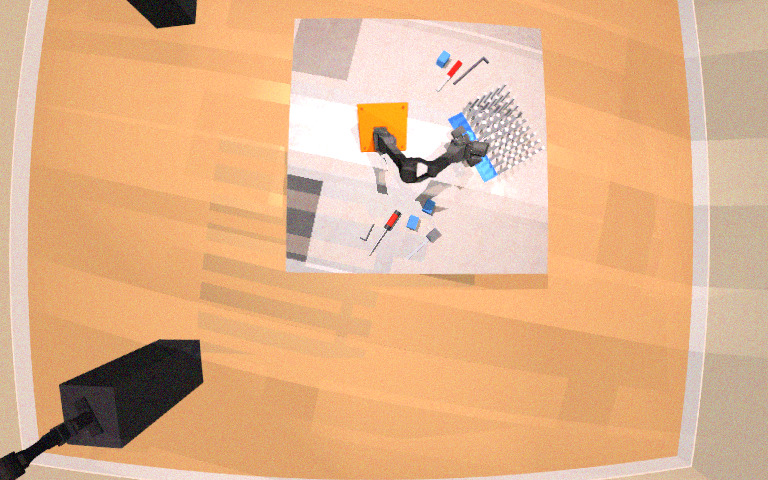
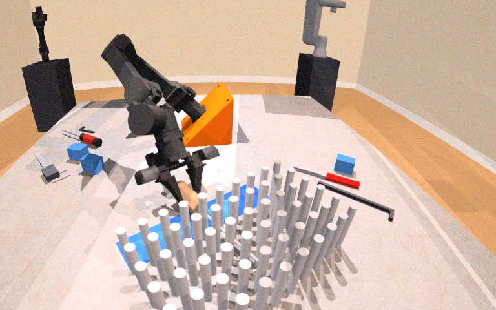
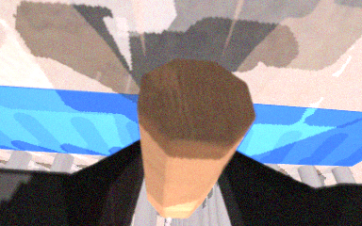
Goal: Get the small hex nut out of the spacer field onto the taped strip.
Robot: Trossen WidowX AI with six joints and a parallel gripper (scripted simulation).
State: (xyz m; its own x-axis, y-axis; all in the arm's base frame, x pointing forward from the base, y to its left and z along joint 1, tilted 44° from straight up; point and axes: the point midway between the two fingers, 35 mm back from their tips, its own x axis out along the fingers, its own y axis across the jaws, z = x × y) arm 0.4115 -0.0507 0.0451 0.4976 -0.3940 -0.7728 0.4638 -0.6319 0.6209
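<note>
The blue taped strip lies 30 mm below my gripper tip, 30 mm ahead of it and 10 mm to the left of it. The rest, counted from my gripper tip: hex nut: 180 mm ahead, 90 mm to the left, 30 mm below; wooden-handled pick: 90 mm ahead, 50 mm to the left.
</note>
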